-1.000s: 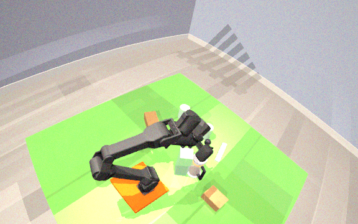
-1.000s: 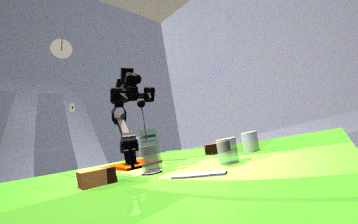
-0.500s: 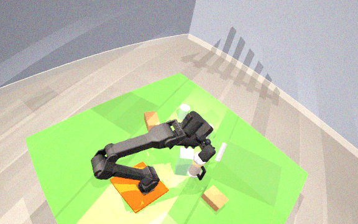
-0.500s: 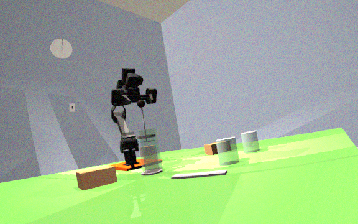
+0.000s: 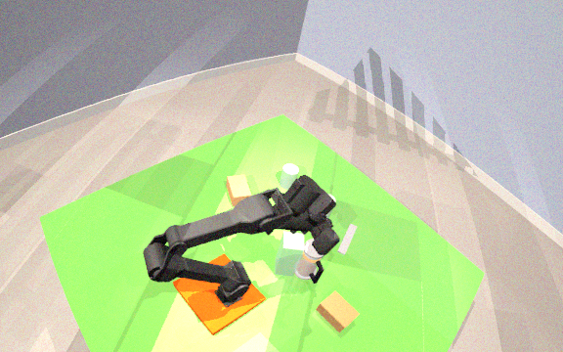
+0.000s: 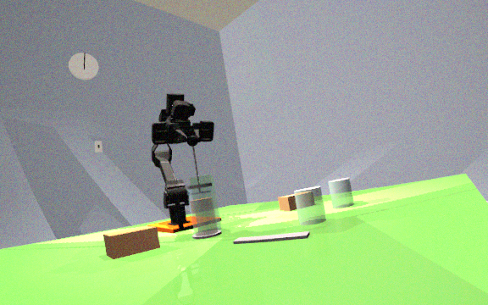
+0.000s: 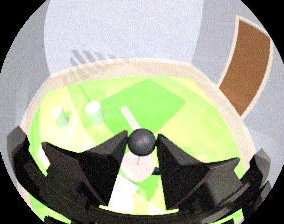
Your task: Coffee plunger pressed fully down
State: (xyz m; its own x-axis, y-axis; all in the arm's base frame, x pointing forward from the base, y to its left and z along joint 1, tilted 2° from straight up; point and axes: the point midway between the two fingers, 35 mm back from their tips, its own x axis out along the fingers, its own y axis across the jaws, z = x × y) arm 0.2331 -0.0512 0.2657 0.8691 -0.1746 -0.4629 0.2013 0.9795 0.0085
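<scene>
Now: gripper tip 130 mm above the coffee press, 10 mm to the left of it and 10 mm past it. Also, from my gripper tip: flat strip 250 mm below, 220 mm ahead.
</scene>
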